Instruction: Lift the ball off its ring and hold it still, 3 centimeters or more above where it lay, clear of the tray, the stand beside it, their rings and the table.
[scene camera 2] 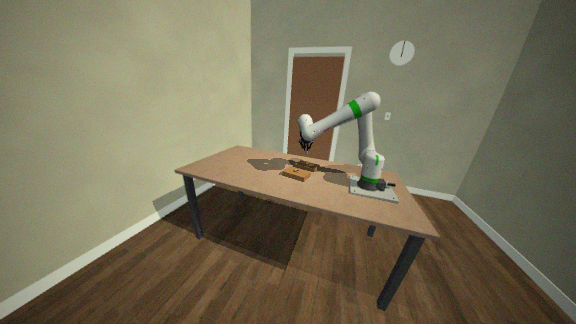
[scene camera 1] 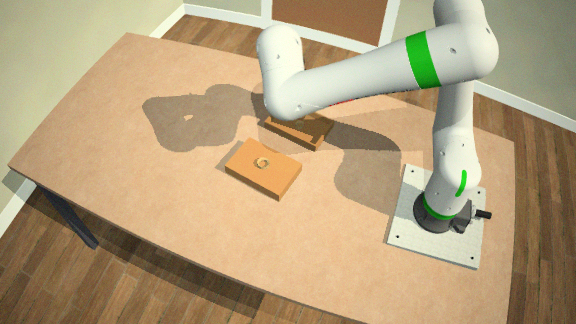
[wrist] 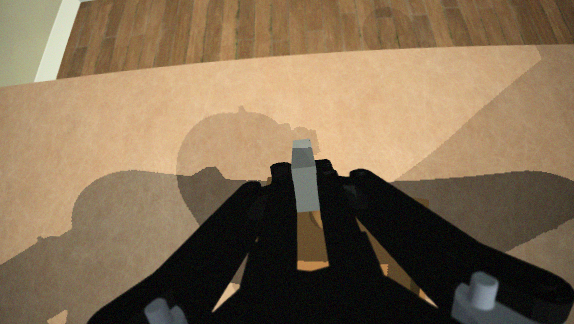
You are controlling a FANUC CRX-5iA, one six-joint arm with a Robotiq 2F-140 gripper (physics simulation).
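Places are measured from the arm's base along level axes (x ahead, y left, z up), in metres.
Pixels of known places: gripper, fingertip midpoint: (scene camera 2: 306, 153) (wrist: 303, 155); arm's base, link origin: (scene camera 2: 367, 185) (scene camera 1: 435, 212).
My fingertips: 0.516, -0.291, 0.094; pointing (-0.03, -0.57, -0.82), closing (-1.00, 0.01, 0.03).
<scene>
For each thing: its top centre in the pictures, then the offset to it from my fingertips, as dx, dy, dz. "pt": a spot on its surface instead. Level surfaces: height alone.
- tan wooden tray, top centre: (wrist: 340, 245) (scene camera 1: 299, 121) (scene camera 2: 307, 164) -0.030, +0.084, -0.080
- empty pale ring, surface spot: (scene camera 1: 257, 164) pt +0.040, +0.302, -0.064
- table, surface height: dz -0.108
My gripper (scene camera 2: 306, 150) (wrist: 303, 155) is shut, its grey pads together with nothing between them. It points down above the tan wooden tray (scene camera 1: 290, 134) (scene camera 2: 312, 168) (wrist: 420, 202), and the arm hides it in scene camera 1. The ball is not clearly seen: the arm covers part of the tray in scene camera 1, and the black fingers cover most of it in the wrist view. A small curved edge shows in the gap between the fingers there, too little to tell whether it is ball or ring. The tray's ring is hidden.
The orange wooden stand (scene camera 1: 280, 175) (scene camera 2: 296, 175) is beside the tray, nearer scene camera 1, with an empty pale ring (scene camera 1: 257, 164) on top. The robot's base plate (scene camera 1: 420, 245) (scene camera 2: 355, 189) is to the right on the table (scene camera 1: 200, 215) (scene camera 2: 235, 175). The arm's shadow covers the tray.
</scene>
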